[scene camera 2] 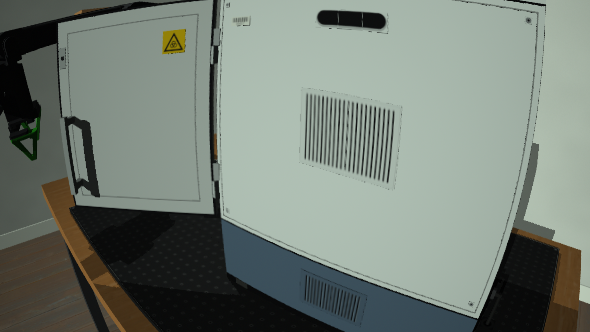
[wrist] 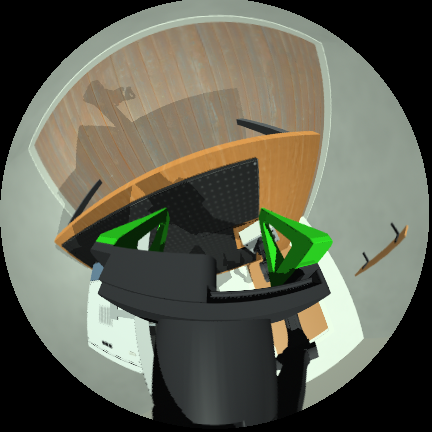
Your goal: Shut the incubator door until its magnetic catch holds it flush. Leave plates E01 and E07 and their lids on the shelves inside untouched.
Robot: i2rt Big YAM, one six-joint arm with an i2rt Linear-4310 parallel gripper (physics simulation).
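Places are measured from the arm's base along level axes (x left, y back, z up), in millimetres.
Pixels of known places: gripper, fingertip midpoint: (scene camera 2: 35, 149) (wrist: 213, 212); arm's base, origin of the base link: (wrist: 262, 242).
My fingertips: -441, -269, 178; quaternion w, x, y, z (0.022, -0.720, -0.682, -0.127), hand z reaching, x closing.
Note:
Ahead of a thing's pixels: the offset from my fingertips to its top centre, as dx, dy, dz. "spot": to the spot under its first point. Level surfaces: height alone.
The incubator (scene camera 2: 435, 150) (wrist: 96, 295) shows its vented side wall in both views. Its white door @[spot: +234, -230, +88] (scene camera 2: 135, 110) stands open, swung out to the left in the scene view, with its outer face and yellow hazard label showing. The dark door handle @[spot: +137, -168, +8] (scene camera 2: 89, 155) is near the door's free edge. My gripper (scene camera 2: 33, 137) (wrist: 213, 212) is open and empty. In the scene view it appears beyond the door's free edge, at about the height of the handle's top, with no visible contact. The incubator's inside, plates E01 and E07 and their lids cannot be made out in either view.
The incubator stands on a black dotted mat @[dz -242] (scene camera 2: 165, 260) (wrist: 230, 187) on a wooden table @[dz -255] (scene camera 2: 570, 280) (wrist: 285, 175). The arm's white base block (wrist: 250, 235) is at the mat's edge. A small wooden wall shelf (wrist: 382, 252) is at the right of the wrist view.

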